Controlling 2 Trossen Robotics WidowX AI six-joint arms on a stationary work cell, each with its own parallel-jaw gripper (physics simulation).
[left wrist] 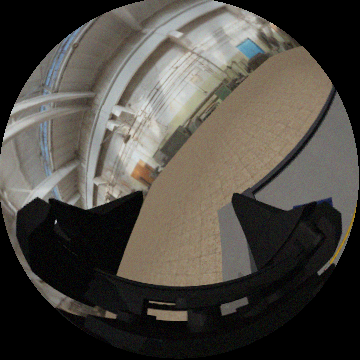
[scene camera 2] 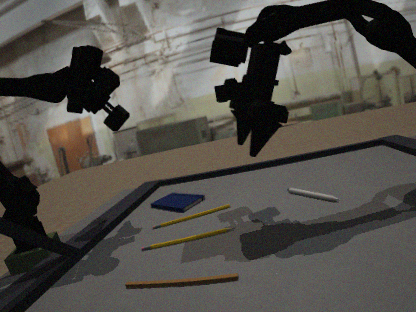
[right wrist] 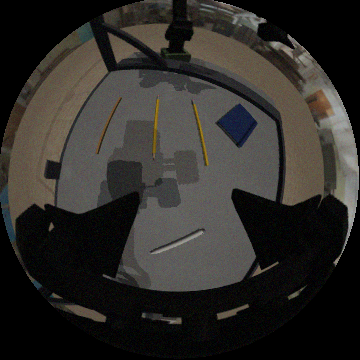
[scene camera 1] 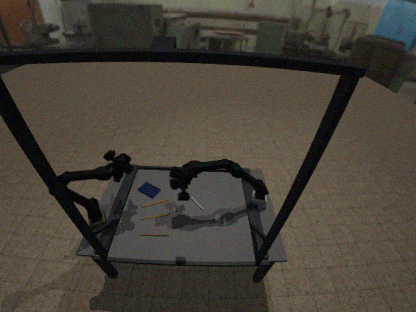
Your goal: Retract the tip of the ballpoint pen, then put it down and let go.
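Where they show: left gripper, between the fingertips: (left wrist: 188,196) (scene camera 2: 106,105); right gripper, between the fingertips: (scene camera 2: 245,150) (right wrist: 186,195) (scene camera 1: 176,194); left arm's base, origin of its link: (right wrist: 175,50) (scene camera 1: 96,217); right arm's base, origin of its link: (right wrist: 159,321) (scene camera 1: 259,195).
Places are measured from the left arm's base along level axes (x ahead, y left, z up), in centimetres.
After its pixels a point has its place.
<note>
A white ballpoint pen (scene camera 1: 197,203) @(x 63.1, y -18.1, z -2.9 cm) (scene camera 2: 313,195) @(x 62.6, y -18.3, z -3.3 cm) (right wrist: 178,241) @(x 62.6, y -16.5, z -3.0 cm) lies flat on the grey table (scene camera 1: 215,245) @(x 58.0, y -49.3, z -4.0 cm) (scene camera 2: 300,290) @(x 42.2, y -37.6, z -4.0 cm). Its narrow end points to the right in scene camera 2, and its other end looks dark in the right wrist view. Whether its tip is out is too small to tell. My right gripper (scene camera 2: 248,149) @(x 50.5, y -13.9, z 9.9 cm) (right wrist: 186,195) @(x 50.5, y -13.9, z 9.9 cm) is open and empty, pointing down high above the table, with the pen showing between and below its fingers in the right wrist view. My left gripper (left wrist: 188,196) @(x 25.9, y 17.8, z 28.2 cm) is open and empty, raised beyond the table's left edge and facing away from the pen.
A blue notebook (scene camera 1: 149,190) @(x 37.9, y 8.4, z -2.8 cm) (scene camera 2: 178,202) @(x 37.9, y 6.7, z -2.8 cm) (right wrist: 237,124) @(x 39.0, y 7.8, z -2.8 cm), two yellow pencils (scene camera 2: 192,216) @(x 38.5, y -4.3, z -3.5 cm) (scene camera 2: 187,240) @(x 34.3, y -14.3, z -3.7 cm) and an orange-brown stick (scene camera 1: 155,235) @(x 29.5, y -26.5, z -3.6 cm) (scene camera 2: 182,282) @(x 30.0, y -26.8, z -3.4 cm) lie left of the pen in the scene views. A dark frame post (scene camera 1: 320,140) @(x 71.8, y -69.8, z 80.1 cm) rises at the table's right side.
</note>
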